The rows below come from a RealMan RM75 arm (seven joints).
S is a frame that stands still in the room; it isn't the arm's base.
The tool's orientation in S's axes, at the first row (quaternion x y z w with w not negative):
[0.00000, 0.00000, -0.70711, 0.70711]
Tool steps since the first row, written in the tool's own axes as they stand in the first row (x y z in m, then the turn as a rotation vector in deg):
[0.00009, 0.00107, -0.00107, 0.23, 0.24, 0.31]
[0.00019, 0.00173, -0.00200, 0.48, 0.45, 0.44]
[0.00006, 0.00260, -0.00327, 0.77, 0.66, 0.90]
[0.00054, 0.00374, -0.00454, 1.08, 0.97, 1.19]
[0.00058, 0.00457, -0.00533, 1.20, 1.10, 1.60]
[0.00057, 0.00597, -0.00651, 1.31, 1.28, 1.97]
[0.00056, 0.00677, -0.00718, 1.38, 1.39, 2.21]
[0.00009, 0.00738, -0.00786, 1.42, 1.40, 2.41]
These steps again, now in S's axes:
[0.00107, -0.00009, -0.00107, 0.24, -0.23, 0.31]
[0.00173, -0.00019, -0.00200, 0.45, -0.48, 0.44]
[0.00260, -0.00006, -0.00327, 0.66, -0.77, 0.90]
[0.00374, -0.00054, -0.00454, 0.97, -1.08, 1.19]
[0.00457, -0.00058, -0.00533, 1.10, -1.20, 1.60]
[0.00597, -0.00057, -0.00651, 1.28, -1.31, 1.97]
[0.00677, -0.00056, -0.00718, 1.39, -1.38, 2.21]
[0.00738, -0.00009, -0.00786, 1.40, -1.42, 2.41]

